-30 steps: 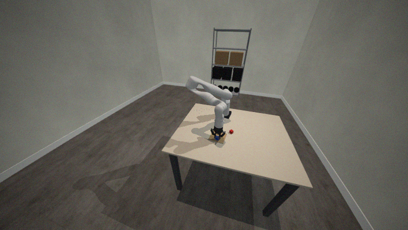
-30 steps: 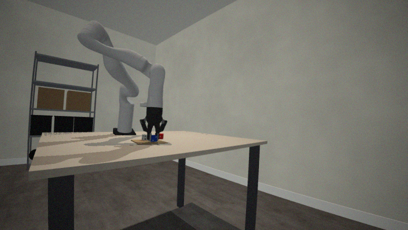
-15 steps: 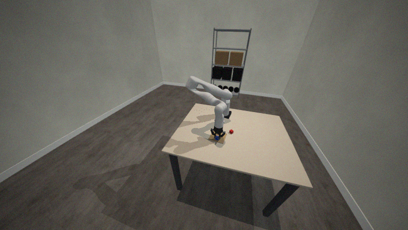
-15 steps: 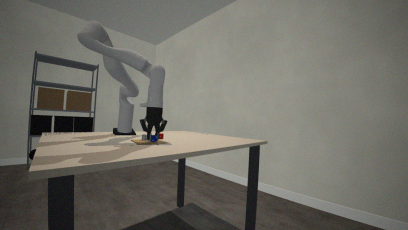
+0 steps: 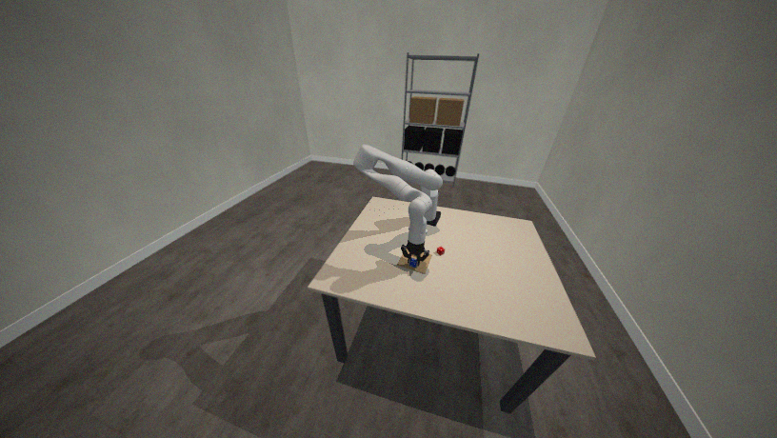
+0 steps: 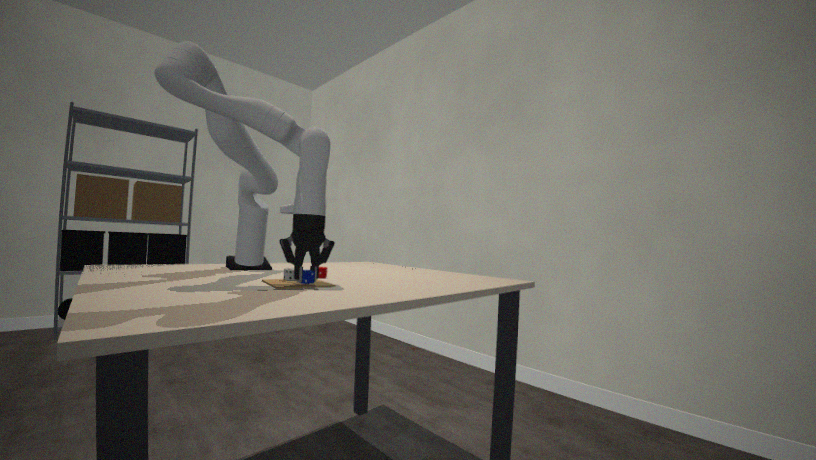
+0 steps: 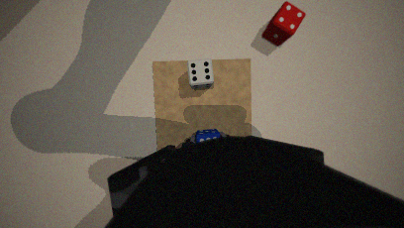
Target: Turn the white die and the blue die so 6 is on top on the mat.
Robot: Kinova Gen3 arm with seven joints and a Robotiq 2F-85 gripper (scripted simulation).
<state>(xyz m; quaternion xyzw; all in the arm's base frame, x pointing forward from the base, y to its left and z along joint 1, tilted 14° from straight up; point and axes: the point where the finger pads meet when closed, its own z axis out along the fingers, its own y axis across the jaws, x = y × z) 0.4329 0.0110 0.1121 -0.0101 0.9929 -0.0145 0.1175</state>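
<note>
My gripper is now 10 mm above the blue die. Round my hand: tan mat 40 mm behind, 30 mm below; then white die 90 mm behind, 10 mm below; then red die 140 mm behind, 110 mm to the left, 10 mm below.
</note>
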